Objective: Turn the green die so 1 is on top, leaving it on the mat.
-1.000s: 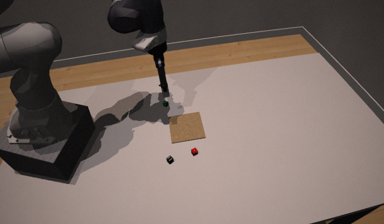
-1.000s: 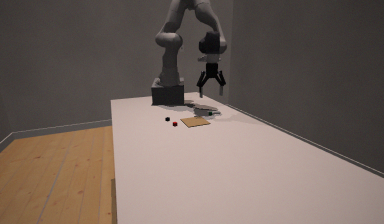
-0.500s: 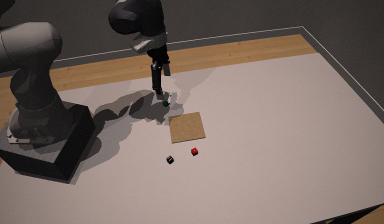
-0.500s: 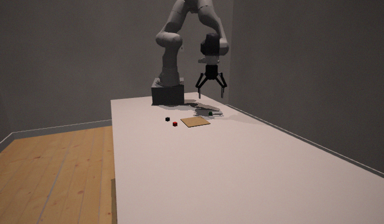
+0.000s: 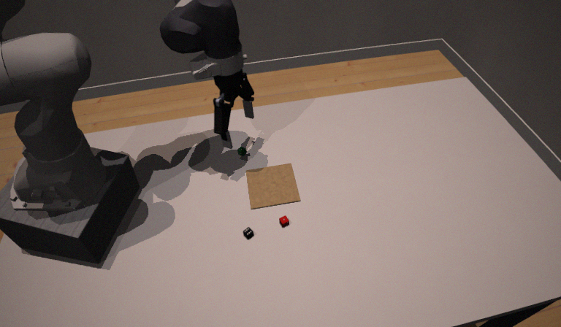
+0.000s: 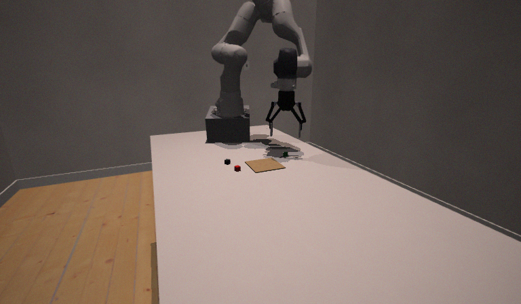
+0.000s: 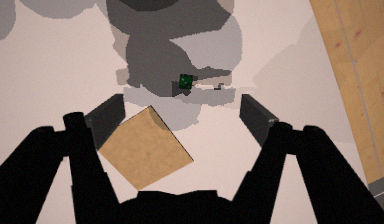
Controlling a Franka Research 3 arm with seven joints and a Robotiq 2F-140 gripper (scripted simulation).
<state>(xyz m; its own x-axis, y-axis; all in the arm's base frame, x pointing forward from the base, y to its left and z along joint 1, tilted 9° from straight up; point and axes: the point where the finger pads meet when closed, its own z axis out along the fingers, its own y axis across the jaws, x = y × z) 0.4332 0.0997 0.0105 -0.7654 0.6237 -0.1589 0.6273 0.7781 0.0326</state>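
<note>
The green die lies 110 mm below my hand and 10 mm to the left of it. Also, from my hand: tan mat 150 mm to the right, 110 mm below, 60 mm ahead; black die 280 mm to the right, 110 mm below, 40 mm behind; red die 280 mm to the right, 110 mm below, 50 mm ahead.
</note>
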